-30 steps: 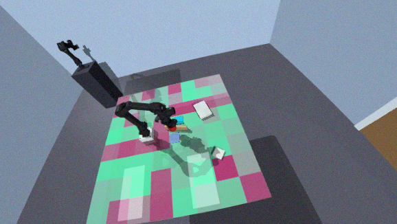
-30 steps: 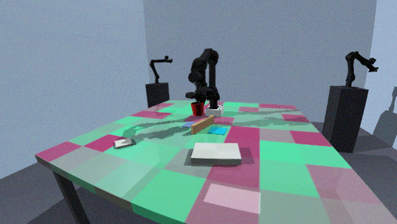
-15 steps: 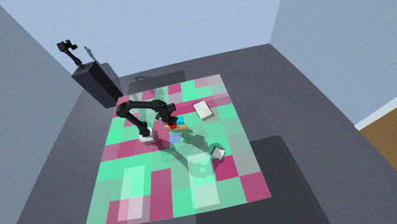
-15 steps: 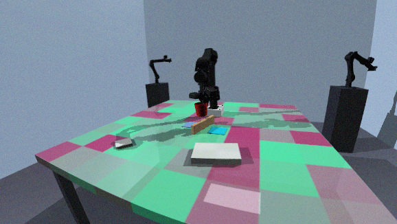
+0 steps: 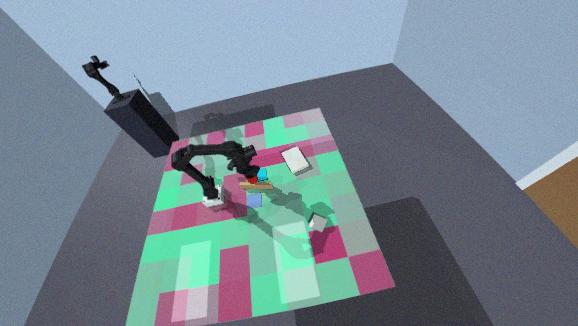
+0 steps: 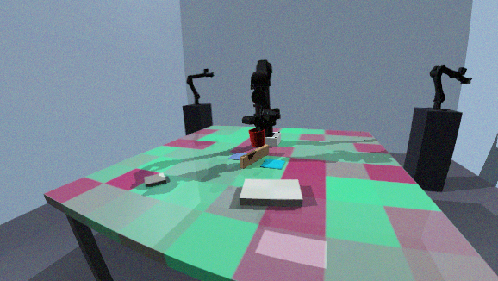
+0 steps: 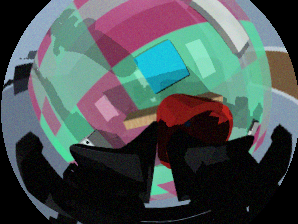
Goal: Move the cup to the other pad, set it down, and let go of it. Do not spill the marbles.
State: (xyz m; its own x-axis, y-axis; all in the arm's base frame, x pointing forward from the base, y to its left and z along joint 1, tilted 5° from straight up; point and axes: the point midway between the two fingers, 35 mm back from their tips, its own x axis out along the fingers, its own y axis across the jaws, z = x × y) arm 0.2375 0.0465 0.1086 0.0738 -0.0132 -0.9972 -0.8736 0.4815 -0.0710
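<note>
Now: gripper tip 9 cm above the wooden bar, 3 cm to the left of it and 3 cm short of it. From my gripper tip the other things lie so: dark blue pad 12 cm to the right, 12 cm below; then red cup 3 cm ahead, 2 cm to the right.
</note>
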